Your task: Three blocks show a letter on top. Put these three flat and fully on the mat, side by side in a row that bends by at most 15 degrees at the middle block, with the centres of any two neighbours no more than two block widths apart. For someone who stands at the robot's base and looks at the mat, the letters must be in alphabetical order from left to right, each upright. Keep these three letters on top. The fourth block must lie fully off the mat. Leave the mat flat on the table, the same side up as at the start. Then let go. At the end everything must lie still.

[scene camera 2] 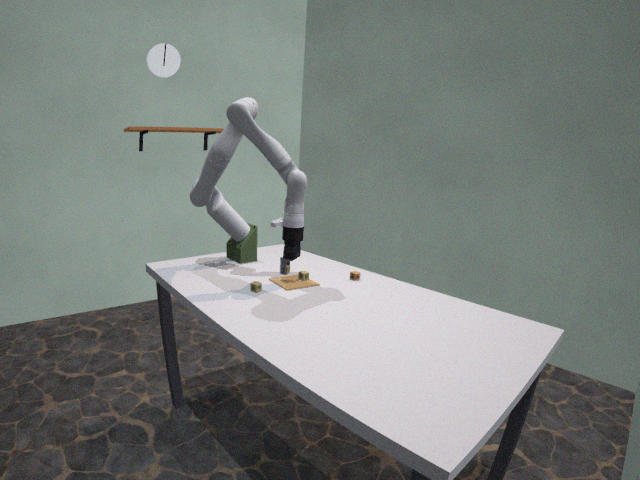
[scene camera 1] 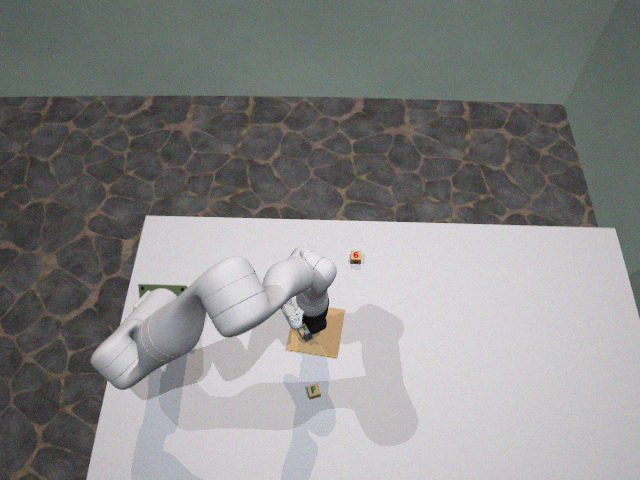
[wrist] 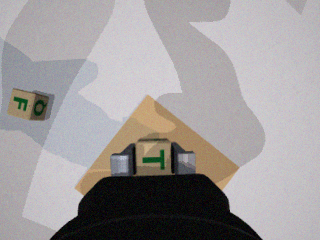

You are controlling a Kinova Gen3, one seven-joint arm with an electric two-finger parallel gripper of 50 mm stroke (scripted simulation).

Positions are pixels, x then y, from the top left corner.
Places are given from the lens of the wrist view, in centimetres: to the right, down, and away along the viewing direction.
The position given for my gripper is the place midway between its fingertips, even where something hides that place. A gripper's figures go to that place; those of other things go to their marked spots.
my gripper [wrist: 153, 153]: -1, 3, 18
tan mat [wrist: 150, 119]: -1, 0, 21
